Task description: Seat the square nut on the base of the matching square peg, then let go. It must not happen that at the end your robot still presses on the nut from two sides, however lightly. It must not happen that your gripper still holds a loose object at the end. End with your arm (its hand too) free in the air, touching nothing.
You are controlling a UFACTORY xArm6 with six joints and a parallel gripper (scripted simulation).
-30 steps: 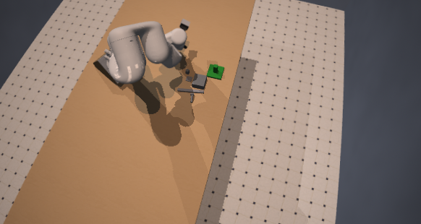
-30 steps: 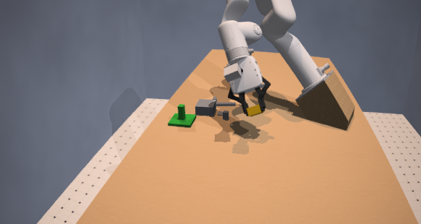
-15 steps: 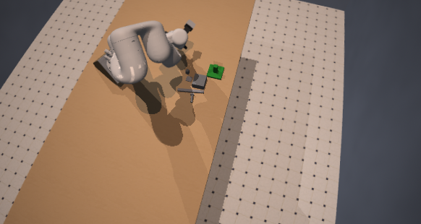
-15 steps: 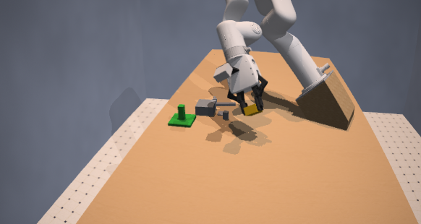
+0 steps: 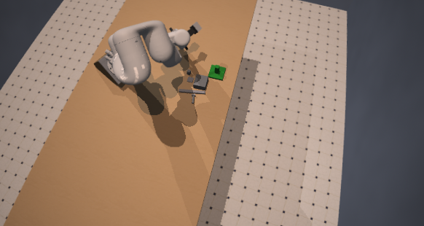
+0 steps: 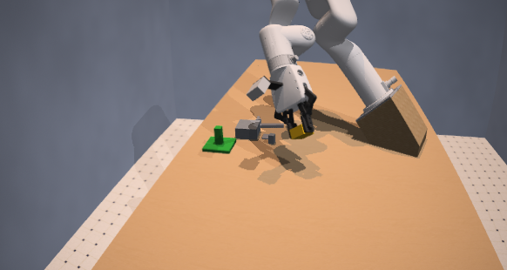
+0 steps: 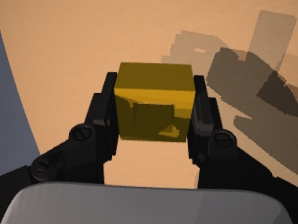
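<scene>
Now: the small grey cube 9 cm ahead of my hand, 13 cm to the right of it and 10 cm below it. Also, from my hand: grey block 17 cm ahead, 17 cm to the right, 9 cm below; thin grey bar 14 cm ahead, 23 cm to the right, 11 cm below.
</scene>
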